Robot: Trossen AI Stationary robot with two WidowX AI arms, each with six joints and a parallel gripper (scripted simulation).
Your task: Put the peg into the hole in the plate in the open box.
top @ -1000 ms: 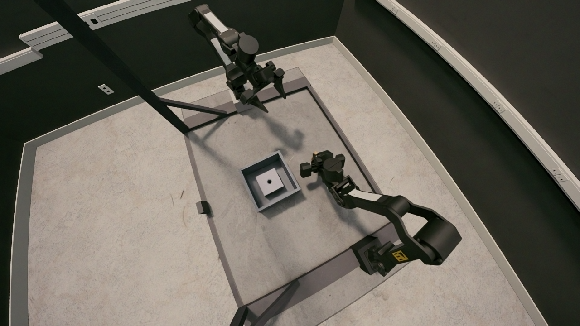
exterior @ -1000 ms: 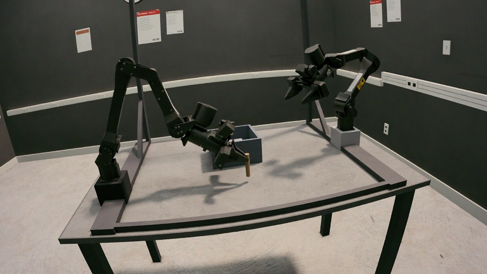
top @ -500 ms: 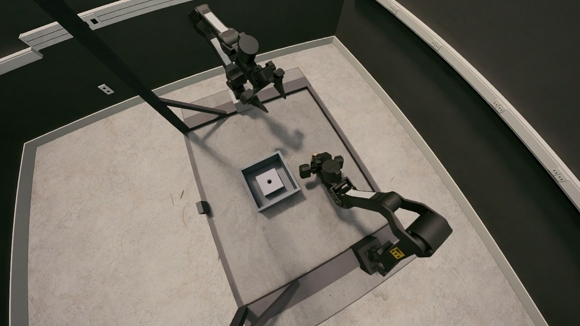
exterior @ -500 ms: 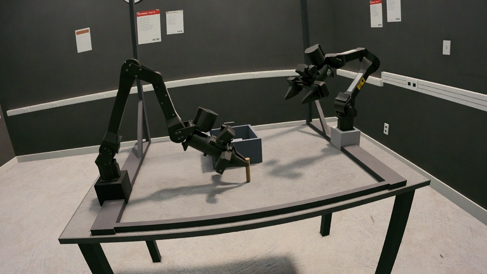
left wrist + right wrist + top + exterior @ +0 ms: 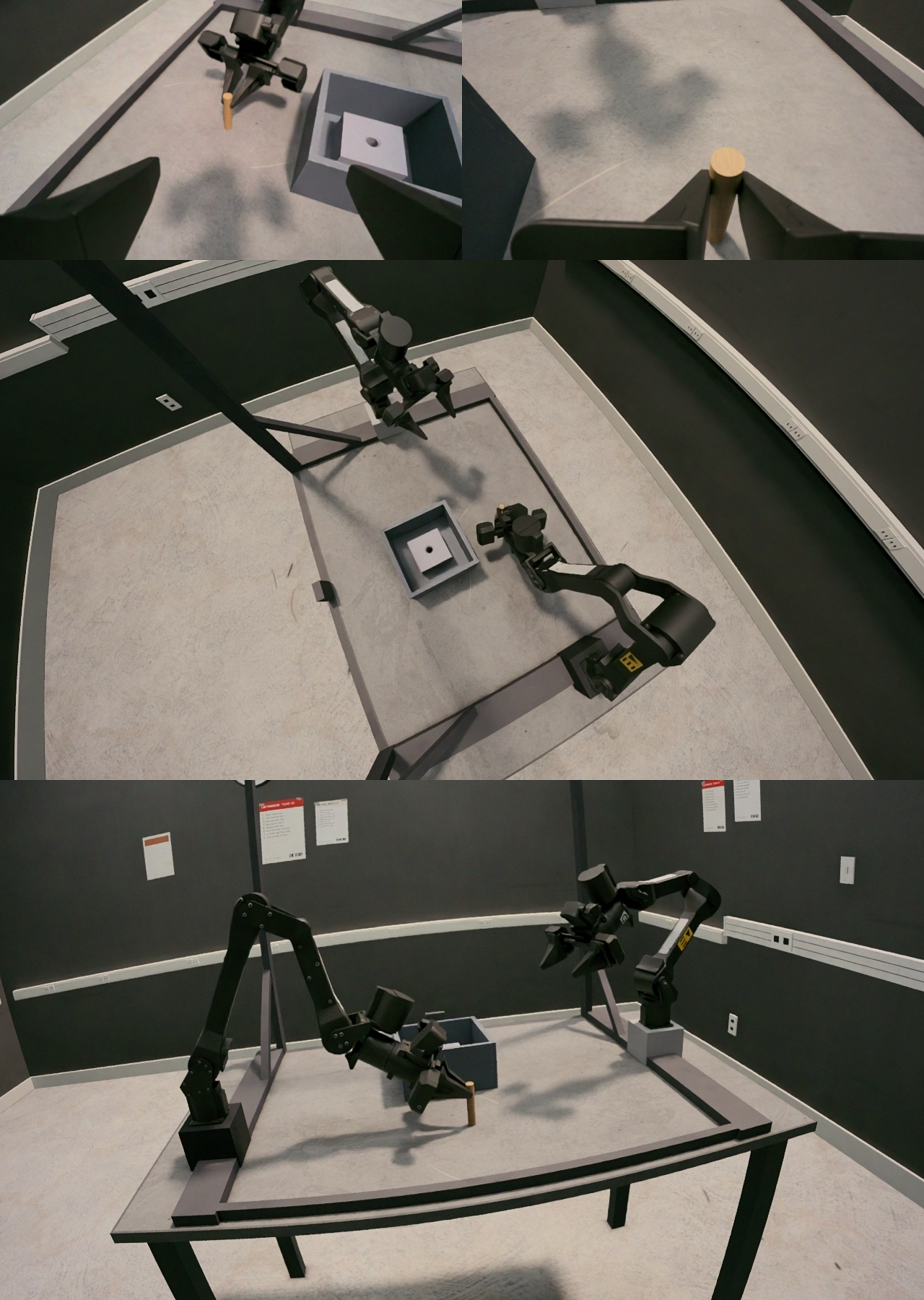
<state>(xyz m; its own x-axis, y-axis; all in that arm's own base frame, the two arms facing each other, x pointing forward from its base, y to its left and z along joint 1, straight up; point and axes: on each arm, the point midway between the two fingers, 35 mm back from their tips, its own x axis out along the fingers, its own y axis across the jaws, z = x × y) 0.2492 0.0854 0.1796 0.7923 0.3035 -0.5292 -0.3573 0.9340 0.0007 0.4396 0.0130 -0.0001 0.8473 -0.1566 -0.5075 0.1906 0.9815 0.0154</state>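
Right now the wooden peg is 10 mm ahead of my right hand, 20 mm to the left of it and 40 mm below it. From my right hand the other things lie so: pale plate (220 mm behind, 50 mm to the left, 30 mm below); then blue-grey box (220 mm behind, 50 mm to the left, 50 mm below).
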